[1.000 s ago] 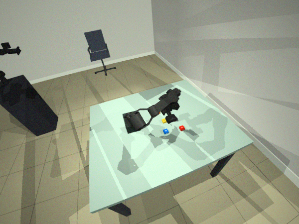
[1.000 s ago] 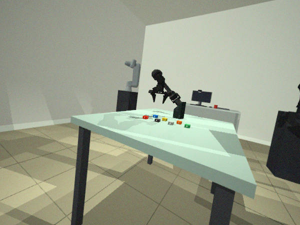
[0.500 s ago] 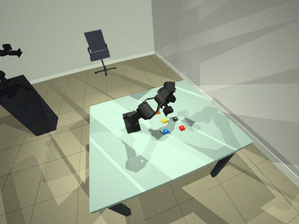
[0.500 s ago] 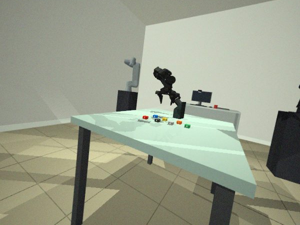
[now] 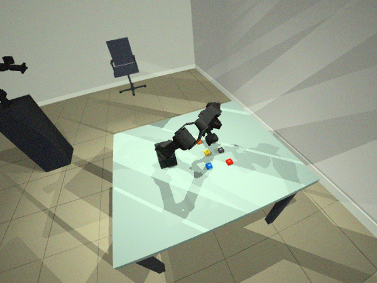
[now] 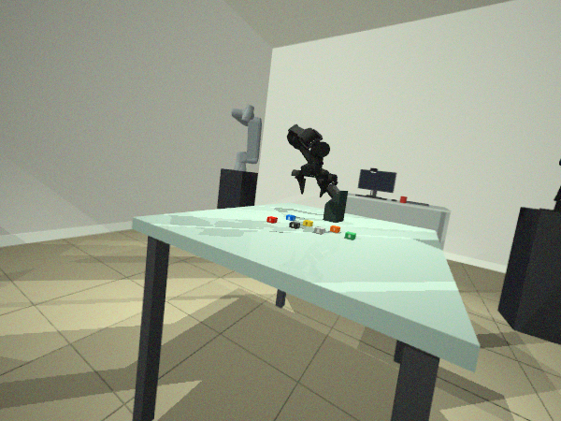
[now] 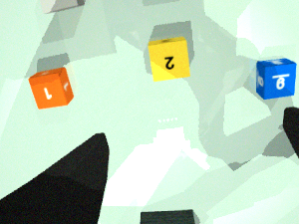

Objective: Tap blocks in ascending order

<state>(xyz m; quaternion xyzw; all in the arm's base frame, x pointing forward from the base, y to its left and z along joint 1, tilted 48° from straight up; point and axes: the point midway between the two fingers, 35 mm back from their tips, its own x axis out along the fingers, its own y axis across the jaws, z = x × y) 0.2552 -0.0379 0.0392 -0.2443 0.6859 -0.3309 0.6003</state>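
The orange block lies 12 cm to the left of my gripper tip and 12 cm below it. Round my gripper tip: black block (9 cm ahead, 2 cm to the right, 12 cm below); yellow block (12 cm below); blue block (3 cm behind, 9 cm to the right, 12 cm below).
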